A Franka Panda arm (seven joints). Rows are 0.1 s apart.
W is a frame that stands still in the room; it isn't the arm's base.
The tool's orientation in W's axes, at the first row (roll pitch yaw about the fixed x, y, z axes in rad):
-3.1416, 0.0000, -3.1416
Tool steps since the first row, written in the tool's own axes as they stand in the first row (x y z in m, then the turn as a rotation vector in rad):
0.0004, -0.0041, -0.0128, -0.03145, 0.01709, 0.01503
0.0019, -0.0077, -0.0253, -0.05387, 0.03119, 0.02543
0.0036, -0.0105, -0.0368, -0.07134, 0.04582, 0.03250
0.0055, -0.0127, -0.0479, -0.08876, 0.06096, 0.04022
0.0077, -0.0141, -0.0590, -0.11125, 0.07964, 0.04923
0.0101, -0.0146, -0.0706, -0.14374, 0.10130, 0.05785
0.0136, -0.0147, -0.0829, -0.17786, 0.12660, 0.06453
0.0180, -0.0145, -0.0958, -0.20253, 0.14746, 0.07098
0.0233, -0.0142, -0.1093, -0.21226, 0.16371, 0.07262
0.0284, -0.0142, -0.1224, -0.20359, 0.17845, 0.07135
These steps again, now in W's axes. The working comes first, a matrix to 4 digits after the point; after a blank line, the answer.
The tool's axes in the first row as the columns of a matrix, in W's axes (used below as rounded here):
-1.0000, 0.0000, 0.0000
0.0000, 1.0000, 0.0000
0.0000, 0.0000, -1.0000

-0.0004, -0.0041, 0.0128, 0.03145, 0.01709, -0.01503
-0.0019, -0.0077, 0.0253, 0.05387, 0.03119, -0.02543
-0.0036, -0.0105, 0.0368, 0.07134, 0.04582, -0.03250
-0.0055, -0.0127, 0.0479, 0.08876, 0.06096, -0.04022
-0.0077, -0.0141, 0.0590, 0.11125, 0.07964, -0.04923
-0.0101, -0.0146, 0.0706, 0.14374, 0.10130, -0.05785
-0.0136, -0.0147, 0.0829, 0.17786, 0.12660, -0.06453
-0.0180, -0.0145, 0.0958, 0.20253, 0.14746, -0.07098
-0.0233, -0.0142, 0.1093, 0.21226, 0.16371, -0.07262
-0.0284, -0.0142, 0.1224, 0.20359, 0.17845, -0.07135

